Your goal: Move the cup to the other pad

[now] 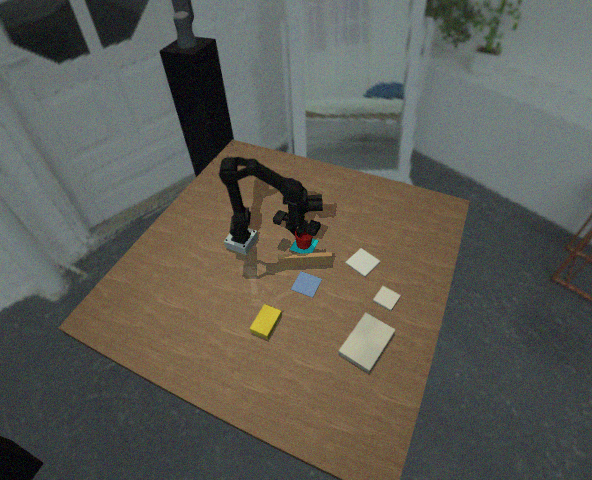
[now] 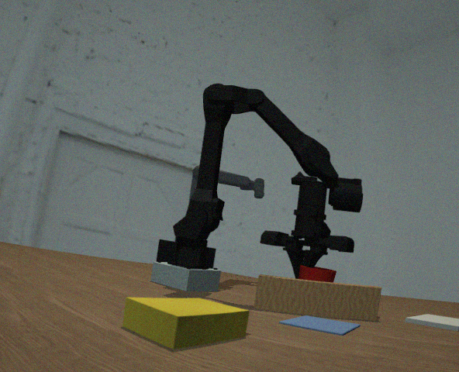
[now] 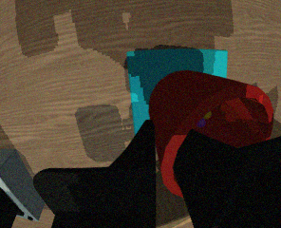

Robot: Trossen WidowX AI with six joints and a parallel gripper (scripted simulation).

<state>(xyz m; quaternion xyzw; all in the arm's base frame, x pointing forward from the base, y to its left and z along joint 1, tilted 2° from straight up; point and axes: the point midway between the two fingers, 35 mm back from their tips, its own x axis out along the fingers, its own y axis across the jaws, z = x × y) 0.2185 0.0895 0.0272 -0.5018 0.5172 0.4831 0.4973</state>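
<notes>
My gripper tip is 3 cm short of the cup. Round my gripper tip: yellow block: 39 cm to the right, 4 cm ahead, 3 cm below; wooden bar: 9 cm to the right, 7 cm ahead, 2 cm below; cyan pad: 5 cm below, 3 cm ahead.
</notes>
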